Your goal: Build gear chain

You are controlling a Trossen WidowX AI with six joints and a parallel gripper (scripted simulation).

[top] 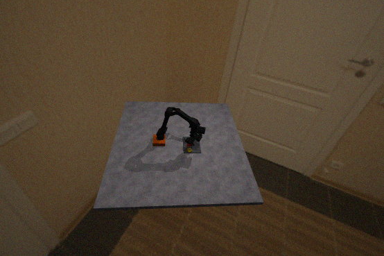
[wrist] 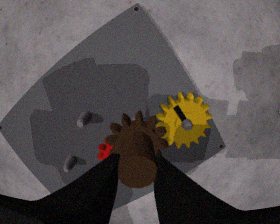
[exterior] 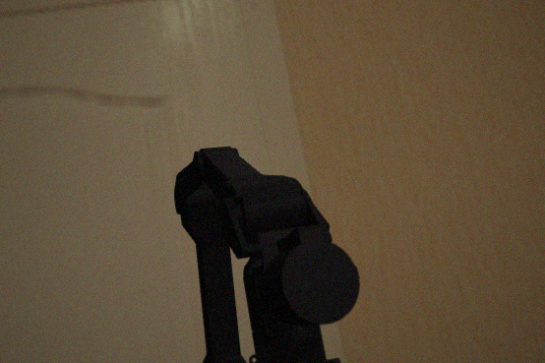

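Now: gripper tip 2 cm past the red gear, 4 cm to the right of it and 7 cm above it. Also, from my gripper tip: brown gear (1 cm below); red arrow (4 cm behind, 2 cm to the left, 7 cm below).
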